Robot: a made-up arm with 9 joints. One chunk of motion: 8 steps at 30 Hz.
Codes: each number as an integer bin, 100 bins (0 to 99) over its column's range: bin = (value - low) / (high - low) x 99, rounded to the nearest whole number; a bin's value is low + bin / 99 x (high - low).
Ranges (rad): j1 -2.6..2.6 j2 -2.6..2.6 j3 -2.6..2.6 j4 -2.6..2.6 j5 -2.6..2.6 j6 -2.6..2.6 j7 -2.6..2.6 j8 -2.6..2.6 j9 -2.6..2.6
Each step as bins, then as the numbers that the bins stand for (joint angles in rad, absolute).
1 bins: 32 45 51 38 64 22 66 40 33
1 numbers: -0.9192 -0.2364 0.0788 -0.6040 0.7616 -1.4444 0.8667 -0.4990 -0.8667
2 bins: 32 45 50 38 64 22 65 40 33
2 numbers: -0.9192 -0.2364 0.0263 -0.6040 0.7616 -1.4444 0.8141 -0.4990 -0.8667
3 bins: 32 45 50 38 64 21 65 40 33
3 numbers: -0.9192 -0.2364 0.0263 -0.6040 0.7616 -1.4970 0.8141 -0.4990 -0.8667
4 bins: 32 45 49 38 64 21 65 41 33
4 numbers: -0.9192 -0.2364 -0.0263 -0.6040 0.7616 -1.4970 0.8141 -0.4465 -0.8667
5 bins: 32 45 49 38 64 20 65 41 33
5 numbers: -0.9192 -0.2364 -0.0263 -0.6040 0.7616 -1.5495 0.8141 -0.4465 -0.8667
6 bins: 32 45 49 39 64 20 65 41 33
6 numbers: -0.9192 -0.2364 -0.0263 -0.5515 0.7616 -1.5495 0.8141 -0.4465 -0.8667
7 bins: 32 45 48 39 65 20 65 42 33
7 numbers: -0.9192 -0.2364 -0.0788 -0.5515 0.8141 -1.5495 0.8141 -0.3939 -0.8667
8 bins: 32 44 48 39 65 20 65 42 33
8 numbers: -0.9192 -0.2889 -0.0788 -0.5515 0.8141 -1.5495 0.8141 -0.3939 -0.8667
